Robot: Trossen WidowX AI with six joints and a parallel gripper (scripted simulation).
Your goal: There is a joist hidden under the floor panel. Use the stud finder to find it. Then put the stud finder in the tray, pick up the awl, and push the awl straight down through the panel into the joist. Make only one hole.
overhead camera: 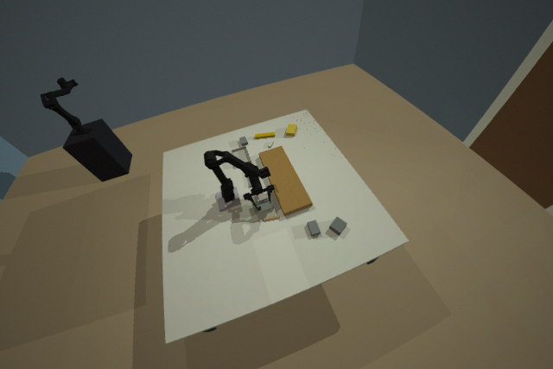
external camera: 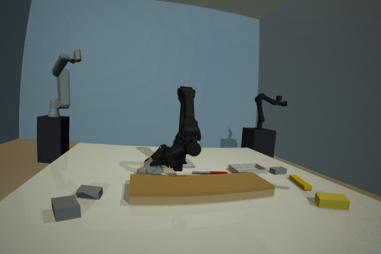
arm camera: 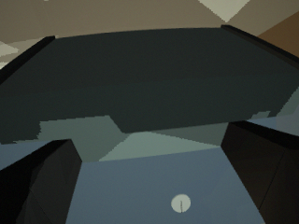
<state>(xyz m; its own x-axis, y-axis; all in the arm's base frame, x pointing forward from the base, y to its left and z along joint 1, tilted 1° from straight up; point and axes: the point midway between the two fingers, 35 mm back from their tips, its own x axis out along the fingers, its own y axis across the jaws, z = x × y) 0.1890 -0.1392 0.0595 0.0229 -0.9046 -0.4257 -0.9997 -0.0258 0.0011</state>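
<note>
The stud finder is 2 cm behind my gripper tip and 1 cm below it. Round my gripper tip: wooden-handled pointed tool: 1 cm behind, 6 cm to the right, 6 cm below; grey tray: 4 cm behind, 49 cm to the left, 5 cm below; red-handled tool: 3 cm behind, 28 cm to the left, 6 cm below.
</note>
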